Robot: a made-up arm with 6 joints. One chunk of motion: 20 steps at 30 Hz.
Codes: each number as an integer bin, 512 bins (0 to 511) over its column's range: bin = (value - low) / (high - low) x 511, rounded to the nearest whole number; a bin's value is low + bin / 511 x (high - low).
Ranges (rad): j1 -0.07..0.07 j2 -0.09..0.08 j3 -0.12..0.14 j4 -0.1..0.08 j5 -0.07..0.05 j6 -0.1..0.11
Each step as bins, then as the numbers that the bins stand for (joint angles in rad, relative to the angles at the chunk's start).
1 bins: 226 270 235 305 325 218
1 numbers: -0.0081 -0.0002 -0.0004 0.0074 0.0063 -0.0104
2 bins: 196 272 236 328 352 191
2 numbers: -0.0163 0.0005 0.0001 0.0155 0.0127 -0.0215
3 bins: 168 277 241 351 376 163
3 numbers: -0.0240 0.0022 0.0026 0.0236 0.0183 -0.0330
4 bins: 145 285 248 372 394 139
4 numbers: -0.0303 0.0048 0.0062 0.0310 0.0225 -0.0429
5 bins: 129 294 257 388 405 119
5 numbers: -0.0347 0.0078 0.0108 0.0367 0.0251 -0.0511
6 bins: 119 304 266 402 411 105
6 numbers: -0.0374 0.0111 0.0153 0.0416 0.0265 -0.0568
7 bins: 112 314 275 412 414 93
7 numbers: -0.0393 0.0145 0.0199 0.0451 0.0272 -0.0618
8 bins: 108 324 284 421 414 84
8 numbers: -0.0404 0.0178 0.0245 0.0483 0.0272 -0.0655
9 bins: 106 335 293 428 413 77
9 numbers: -0.0410 0.0214 0.0291 0.0508 0.0270 -0.0684
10 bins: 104 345 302 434 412 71
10 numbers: -0.0415 0.0248 0.0337 0.0529 0.0268 -0.0708
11 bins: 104 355 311 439 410 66
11 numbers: -0.0415 0.0281 0.0382 0.0546 0.0263 -0.0729
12 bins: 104 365 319 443 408 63
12 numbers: -0.0415 0.0314 0.0423 0.0560 0.0258 -0.0741
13 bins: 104 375 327 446 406 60
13 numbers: -0.0415 0.0348 0.0464 0.0571 0.0253 -0.0753
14 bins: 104 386 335 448 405 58
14 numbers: -0.0415 0.0384 0.0505 0.0578 0.0251 -0.0762
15 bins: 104 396 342 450 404 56
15 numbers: -0.0415 0.0417 0.0540 0.0585 0.0249 -0.0770
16 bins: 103 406 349 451 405 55
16 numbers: -0.0418 0.0451 0.0576 0.0589 0.0251 -0.0774
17 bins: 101 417 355 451 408 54
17 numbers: -0.0423 0.0487 0.0606 0.0589 0.0258 -0.0778
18 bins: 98 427 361 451 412 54
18 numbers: -0.0432 0.0521 0.0637 0.0589 0.0268 -0.0778
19 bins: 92 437 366 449 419 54
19 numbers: -0.0448 0.0554 0.0662 0.0582 0.0284 -0.0778
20 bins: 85 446 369 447 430 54
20 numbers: -0.0467 0.0584 0.0677 0.0575 0.0310 -0.0778
